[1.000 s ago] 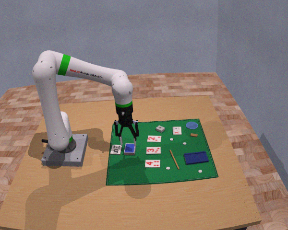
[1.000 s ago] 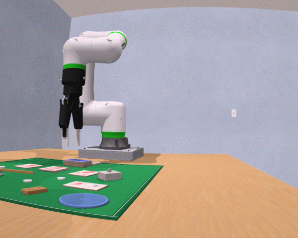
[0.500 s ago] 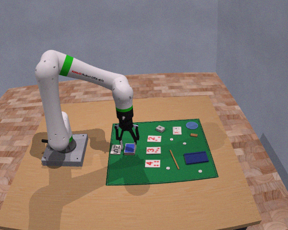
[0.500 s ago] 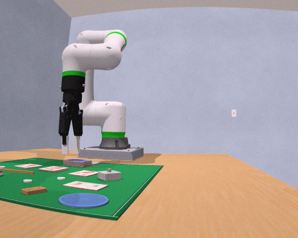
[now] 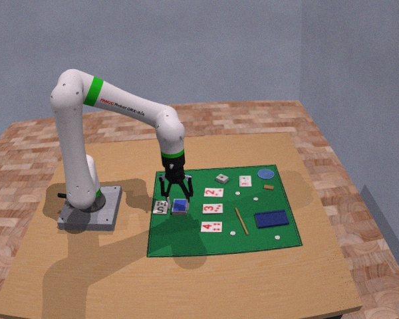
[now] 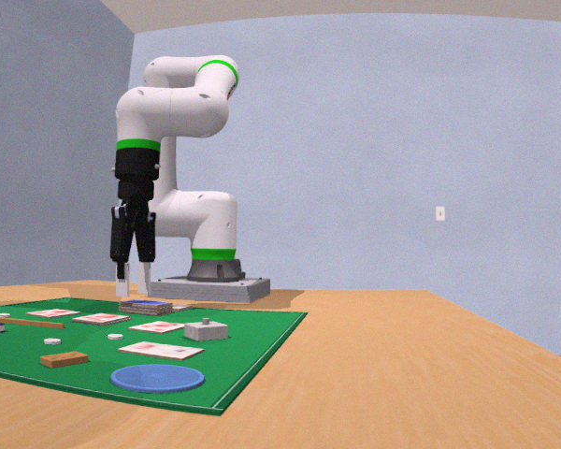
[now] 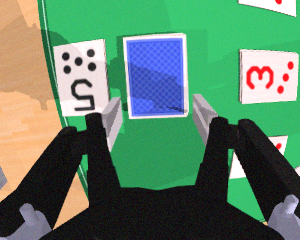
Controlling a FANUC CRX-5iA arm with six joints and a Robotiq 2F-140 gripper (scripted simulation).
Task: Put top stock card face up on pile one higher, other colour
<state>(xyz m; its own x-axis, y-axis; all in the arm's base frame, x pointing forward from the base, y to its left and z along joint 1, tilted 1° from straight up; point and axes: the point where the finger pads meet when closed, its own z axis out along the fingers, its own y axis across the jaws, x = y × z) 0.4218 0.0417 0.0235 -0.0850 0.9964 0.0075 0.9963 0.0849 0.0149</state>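
The black 5 is 9 cm behind my hand, 2 cm to the left of it and 6 cm below it. The rest, counted from my hand: wooden stick: 28 cm ahead, 3 cm to the right, 6 cm below; then green card cloth: 18 cm ahead, 7 cm to the left, 7 cm below; then grey knobbed block: 16 cm ahead, 26 cm to the left, 4 cm below.
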